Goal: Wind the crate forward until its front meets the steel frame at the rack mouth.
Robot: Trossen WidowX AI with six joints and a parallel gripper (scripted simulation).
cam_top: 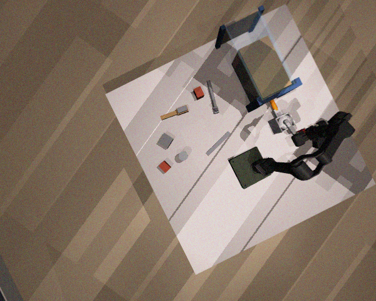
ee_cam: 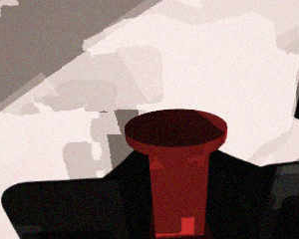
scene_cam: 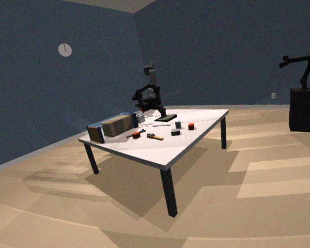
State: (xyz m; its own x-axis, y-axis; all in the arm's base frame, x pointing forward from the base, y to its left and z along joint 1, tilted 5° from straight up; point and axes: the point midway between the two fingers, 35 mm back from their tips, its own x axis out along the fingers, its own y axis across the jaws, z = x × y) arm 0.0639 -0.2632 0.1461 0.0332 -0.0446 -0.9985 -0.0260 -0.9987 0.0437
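My gripper tip is now 4 cm short of the winch handle and 1 cm above it. From my gripper tip the other things lie so: blue frame: 26 cm ahead, 1 cm to the left, 1 cm below; red knob: 2 cm above; grey winch: 8 cm below, 8 cm ahead, 1 cm to the left.
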